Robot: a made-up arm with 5 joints.
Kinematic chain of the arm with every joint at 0, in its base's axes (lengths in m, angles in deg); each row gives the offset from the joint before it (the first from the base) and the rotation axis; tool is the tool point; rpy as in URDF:
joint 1: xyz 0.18 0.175 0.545 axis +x
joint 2: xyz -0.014 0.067 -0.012 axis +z
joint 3: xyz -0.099 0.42 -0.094 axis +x
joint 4: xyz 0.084 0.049 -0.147 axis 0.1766 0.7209 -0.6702
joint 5: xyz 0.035 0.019 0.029 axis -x
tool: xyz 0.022 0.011 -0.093 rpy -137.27 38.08 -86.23
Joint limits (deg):
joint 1: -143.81..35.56
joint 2: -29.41..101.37
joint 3: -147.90..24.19
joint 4: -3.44..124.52
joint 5: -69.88..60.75
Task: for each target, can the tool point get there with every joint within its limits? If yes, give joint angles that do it. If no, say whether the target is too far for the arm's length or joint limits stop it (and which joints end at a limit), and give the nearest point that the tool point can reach.
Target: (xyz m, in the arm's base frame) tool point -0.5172 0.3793 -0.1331
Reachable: no: too far | nearest point -0.3125 0.3251 0.0467 | short by 0.278 m
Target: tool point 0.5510 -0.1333 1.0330
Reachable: no: joint limits stop it (at a limit: joint 1, joint 2, joint 5) | nearest point 0.3703 -0.2284 0.6266 | short by 0.455 m
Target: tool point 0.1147 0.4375 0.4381
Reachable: yes | joints 6.10 34.57 -104.65 79.99 -52.79
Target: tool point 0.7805 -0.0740 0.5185
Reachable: no: joint limits stop it (at a limit: joint 2, joint 5) | nearest point 0.4253 -0.2889 0.4956 | short by 0.416 m
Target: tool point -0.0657 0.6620 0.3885
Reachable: yes | joints 21.26 36.52 -8.05 27.47 36.30
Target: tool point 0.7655 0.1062 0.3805
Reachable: no: joint limits stop it (at a limit: joint 2, joint 3, joint 5) | nearest point 0.3595 0.0868 0.3341 | short by 0.409 m
